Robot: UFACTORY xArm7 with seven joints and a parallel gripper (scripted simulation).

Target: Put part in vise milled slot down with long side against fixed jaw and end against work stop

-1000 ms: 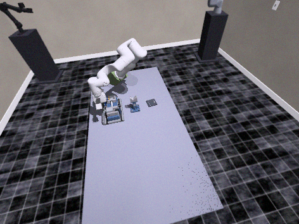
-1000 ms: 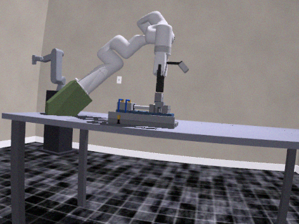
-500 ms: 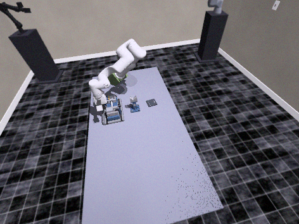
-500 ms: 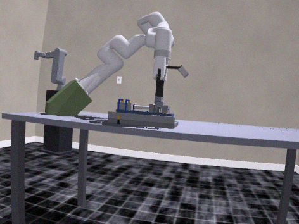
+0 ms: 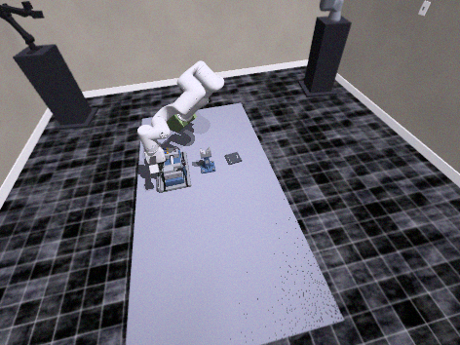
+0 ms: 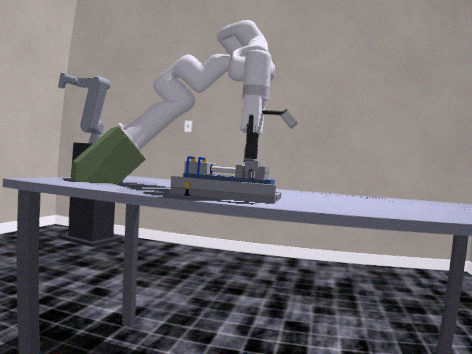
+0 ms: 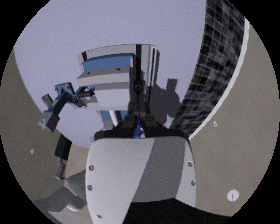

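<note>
Now: hand 5 cm above the part, 4 cm to the right of it and 1 cm past it. Also, from my hand: air cylinder: 17 cm behind, 6 cm below, 4 cm to the left; blue vise bed: 10 cm below, 8 cm behind, 5 cm to the left.
</note>
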